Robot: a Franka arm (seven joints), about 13 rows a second.
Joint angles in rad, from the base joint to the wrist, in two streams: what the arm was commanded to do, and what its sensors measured. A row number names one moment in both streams.
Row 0, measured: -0.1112 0.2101 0.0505 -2.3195 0.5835 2.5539 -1.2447
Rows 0 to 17, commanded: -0.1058 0.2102 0.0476 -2.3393 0.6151 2.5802 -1.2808; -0.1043 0.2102 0.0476 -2.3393 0.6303 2.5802 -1.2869; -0.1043 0.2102 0.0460 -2.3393 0.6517 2.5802 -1.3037; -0.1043 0.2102 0.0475 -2.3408 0.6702 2.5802 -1.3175; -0.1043 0.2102 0.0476 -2.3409 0.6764 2.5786 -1.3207; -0.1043 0.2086 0.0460 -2.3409 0.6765 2.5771 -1.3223; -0.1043 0.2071 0.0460 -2.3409 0.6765 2.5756 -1.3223; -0.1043 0.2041 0.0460 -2.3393 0.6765 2.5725 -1.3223; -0.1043 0.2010 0.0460 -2.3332 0.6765 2.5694 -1.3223; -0.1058 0.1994 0.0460 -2.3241 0.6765 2.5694 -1.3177; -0.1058 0.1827 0.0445 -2.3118 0.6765 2.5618 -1.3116; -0.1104 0.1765 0.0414 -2.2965 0.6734 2.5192 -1.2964; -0.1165 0.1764 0.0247 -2.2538 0.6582 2.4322 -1.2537; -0.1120 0.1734 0.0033 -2.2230 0.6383 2.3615 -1.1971; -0.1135 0.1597 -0.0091 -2.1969 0.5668 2.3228 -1.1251; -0.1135 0.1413 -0.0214 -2.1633 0.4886 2.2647 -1.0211; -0.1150 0.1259 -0.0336 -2.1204 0.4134 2.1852 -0.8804; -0.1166 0.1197 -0.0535 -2.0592 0.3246 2.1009 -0.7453
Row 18, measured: -0.1163 0.1535 -0.0263 -2.1419 0.4435 2.2331 -0.9548
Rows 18 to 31, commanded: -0.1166 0.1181 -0.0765 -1.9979 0.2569 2.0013 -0.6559; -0.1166 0.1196 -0.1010 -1.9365 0.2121 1.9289 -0.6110; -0.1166 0.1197 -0.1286 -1.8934 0.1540 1.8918 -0.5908; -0.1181 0.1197 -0.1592 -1.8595 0.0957 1.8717 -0.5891; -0.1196 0.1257 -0.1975 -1.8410 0.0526 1.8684 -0.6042; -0.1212 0.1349 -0.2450 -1.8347 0.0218 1.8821 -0.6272; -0.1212 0.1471 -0.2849 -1.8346 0.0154 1.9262 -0.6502; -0.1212 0.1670 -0.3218 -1.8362 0.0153 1.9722 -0.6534; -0.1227 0.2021 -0.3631 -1.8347 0.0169 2.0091 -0.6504; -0.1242 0.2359 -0.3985 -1.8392 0.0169 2.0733 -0.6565; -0.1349 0.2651 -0.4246 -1.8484 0.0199 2.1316 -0.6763; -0.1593 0.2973 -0.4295 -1.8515 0.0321 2.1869 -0.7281; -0.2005 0.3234 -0.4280 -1.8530 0.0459 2.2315 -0.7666; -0.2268 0.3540 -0.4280 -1.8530 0.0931 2.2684 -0.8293
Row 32, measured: -0.1861 0.3071 -0.4243 -1.8667 0.0422 2.2176 -0.7459
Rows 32 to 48, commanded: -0.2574 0.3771 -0.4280 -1.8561 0.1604 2.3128 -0.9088; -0.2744 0.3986 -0.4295 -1.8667 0.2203 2.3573 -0.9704; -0.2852 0.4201 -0.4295 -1.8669 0.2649 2.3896 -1.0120; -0.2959 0.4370 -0.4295 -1.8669 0.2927 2.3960 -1.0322; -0.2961 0.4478 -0.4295 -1.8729 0.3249 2.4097 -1.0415; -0.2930 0.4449 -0.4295 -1.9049 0.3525 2.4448 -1.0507; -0.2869 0.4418 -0.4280 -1.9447 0.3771 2.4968 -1.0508; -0.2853 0.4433 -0.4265 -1.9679 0.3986 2.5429 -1.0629; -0.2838 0.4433 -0.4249 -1.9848 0.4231 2.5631 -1.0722; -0.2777 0.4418 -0.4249 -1.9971 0.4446 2.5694 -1.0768; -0.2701 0.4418 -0.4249 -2.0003 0.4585 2.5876 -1.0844; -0.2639 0.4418 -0.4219 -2.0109 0.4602 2.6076 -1.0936; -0.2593 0.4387 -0.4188 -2.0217 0.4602 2.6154 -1.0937; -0.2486 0.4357 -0.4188 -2.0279 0.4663 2.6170 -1.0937; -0.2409 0.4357 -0.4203 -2.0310 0.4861 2.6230 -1.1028; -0.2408 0.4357 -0.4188 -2.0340 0.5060 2.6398 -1.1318; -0.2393 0.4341 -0.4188 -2.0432 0.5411 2.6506 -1.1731
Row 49, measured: -0.2460 0.4603 -0.4172 -2.0091 0.4761 2.6196 -1.0995
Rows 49 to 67, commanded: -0.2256 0.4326 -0.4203 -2.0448 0.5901 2.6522 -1.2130; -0.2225 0.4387 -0.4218 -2.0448 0.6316 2.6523 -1.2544; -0.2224 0.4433 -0.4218 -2.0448 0.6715 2.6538 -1.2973; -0.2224 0.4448 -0.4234 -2.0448 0.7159 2.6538 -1.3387; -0.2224 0.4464 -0.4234 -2.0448 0.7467 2.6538 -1.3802; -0.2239 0.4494 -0.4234 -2.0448 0.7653 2.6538 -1.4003; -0.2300 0.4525 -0.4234 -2.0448 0.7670 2.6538 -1.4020; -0.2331 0.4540 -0.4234 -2.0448 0.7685 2.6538 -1.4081; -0.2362 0.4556 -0.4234 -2.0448 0.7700 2.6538 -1.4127; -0.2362 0.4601 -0.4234 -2.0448 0.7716 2.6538 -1.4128; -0.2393 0.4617 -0.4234 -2.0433 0.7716 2.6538 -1.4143; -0.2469 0.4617 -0.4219 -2.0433 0.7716 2.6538 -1.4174; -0.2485 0.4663 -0.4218 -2.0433 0.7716 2.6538 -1.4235; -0.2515 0.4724 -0.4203 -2.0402 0.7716 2.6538 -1.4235; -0.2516 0.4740 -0.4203 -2.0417 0.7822 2.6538 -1.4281; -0.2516 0.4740 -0.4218 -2.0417 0.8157 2.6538 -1.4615; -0.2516 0.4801 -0.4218 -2.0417 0.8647 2.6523 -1.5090; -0.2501 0.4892 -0.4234 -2.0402 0.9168 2.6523 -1.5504; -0.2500 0.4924 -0.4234 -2.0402 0.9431 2.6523 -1.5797
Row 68, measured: -0.2506 0.4834 -0.4206 -2.0395 0.8752 2.6416 -1.5109
